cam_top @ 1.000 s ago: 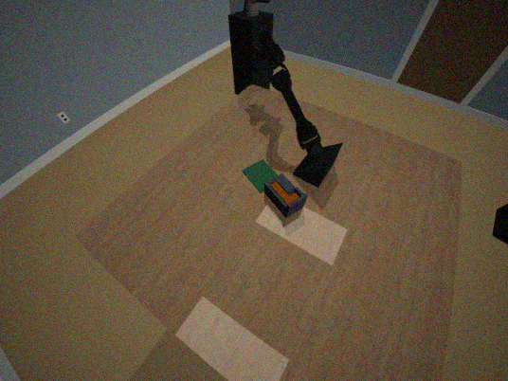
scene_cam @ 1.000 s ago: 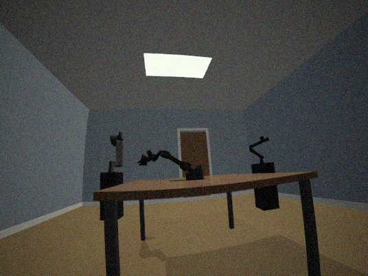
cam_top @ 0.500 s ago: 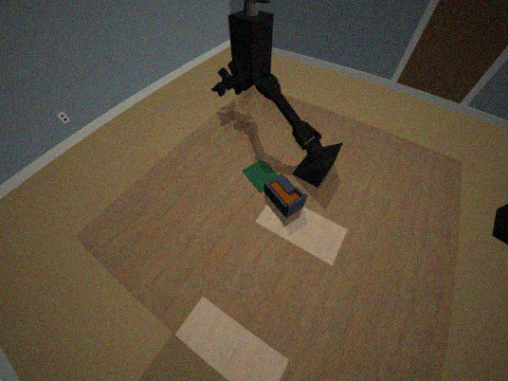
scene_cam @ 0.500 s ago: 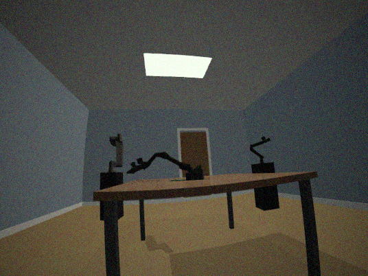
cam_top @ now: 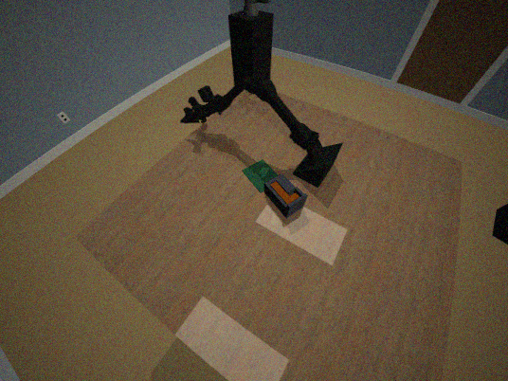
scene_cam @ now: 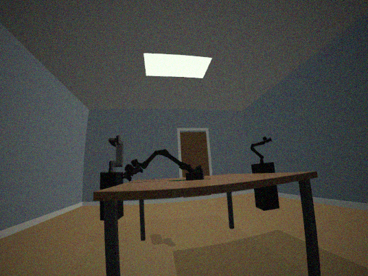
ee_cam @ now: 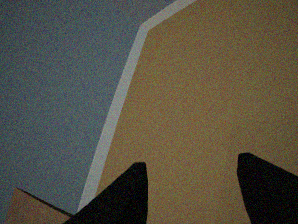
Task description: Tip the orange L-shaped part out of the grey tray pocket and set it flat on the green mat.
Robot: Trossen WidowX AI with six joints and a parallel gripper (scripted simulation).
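Now: gripper tip 68 cm to the right of the orange L-shaped part and 1 cm above it. Round my gripper tip: green mat: 52 cm to the left, 7 cm below, 4 cm behind.
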